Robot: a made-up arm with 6 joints. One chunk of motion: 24 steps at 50 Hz.
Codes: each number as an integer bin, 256 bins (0 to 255) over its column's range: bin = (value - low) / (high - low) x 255, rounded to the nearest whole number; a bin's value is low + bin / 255 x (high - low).
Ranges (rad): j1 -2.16..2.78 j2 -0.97..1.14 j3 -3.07..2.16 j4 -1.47..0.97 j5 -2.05..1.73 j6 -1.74..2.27
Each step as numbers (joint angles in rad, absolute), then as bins.
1 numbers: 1.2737 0.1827 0.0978 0.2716 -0.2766 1.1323
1 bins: 177 139 154 182 120 183
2 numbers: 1.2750 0.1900 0.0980 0.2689 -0.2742 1.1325
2 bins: 177 140 154 182 120 183
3 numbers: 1.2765 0.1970 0.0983 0.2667 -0.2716 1.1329
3 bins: 177 141 154 181 120 183
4 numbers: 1.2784 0.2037 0.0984 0.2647 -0.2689 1.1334
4 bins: 177 142 154 181 120 183
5 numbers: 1.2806 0.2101 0.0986 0.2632 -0.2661 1.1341
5 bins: 178 143 154 181 120 183
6 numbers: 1.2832 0.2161 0.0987 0.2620 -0.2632 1.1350
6 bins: 178 143 154 181 121 183
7 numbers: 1.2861 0.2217 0.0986 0.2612 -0.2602 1.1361
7 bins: 178 144 154 181 121 183
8 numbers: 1.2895 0.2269 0.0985 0.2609 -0.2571 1.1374
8 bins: 178 145 154 181 121 183
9 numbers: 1.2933 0.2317 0.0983 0.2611 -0.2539 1.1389
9 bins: 178 145 154 181 121 183
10 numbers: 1.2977 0.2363 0.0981 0.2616 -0.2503 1.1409
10 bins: 178 146 154 181 121 183
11 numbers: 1.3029 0.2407 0.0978 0.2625 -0.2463 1.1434
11 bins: 179 146 154 181 122 183
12 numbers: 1.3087 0.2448 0.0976 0.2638 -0.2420 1.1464
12 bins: 179 147 154 181 122 184
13 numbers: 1.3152 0.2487 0.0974 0.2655 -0.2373 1.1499
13 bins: 179 147 154 181 122 184
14 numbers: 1.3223 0.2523 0.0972 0.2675 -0.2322 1.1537
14 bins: 180 148 154 182 123 184
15 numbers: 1.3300 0.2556 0.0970 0.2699 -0.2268 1.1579
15 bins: 180 148 154 182 123 184
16 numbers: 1.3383 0.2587 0.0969 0.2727 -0.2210 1.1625
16 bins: 181 148 154 182 123 185
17 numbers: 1.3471 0.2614 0.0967 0.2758 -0.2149 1.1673
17 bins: 181 149 154 182 124 185
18 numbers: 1.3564 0.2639 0.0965 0.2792 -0.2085 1.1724
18 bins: 182 149 154 183 124 185
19 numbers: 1.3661 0.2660 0.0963 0.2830 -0.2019 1.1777
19 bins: 182 149 154 183 125 186
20 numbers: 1.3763 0.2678 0.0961 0.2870 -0.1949 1.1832
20 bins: 183 150 154 184 125 186
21 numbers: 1.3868 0.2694 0.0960 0.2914 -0.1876 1.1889
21 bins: 183 150 154 184 126 186
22 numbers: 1.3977 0.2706 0.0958 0.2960 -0.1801 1.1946
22 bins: 184 150 154 185 126 187
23 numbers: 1.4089 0.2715 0.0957 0.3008 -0.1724 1.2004
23 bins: 184 150 154 185 127 187
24 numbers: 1.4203 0.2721 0.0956 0.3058 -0.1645 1.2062
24 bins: 185 150 154 186 127 187
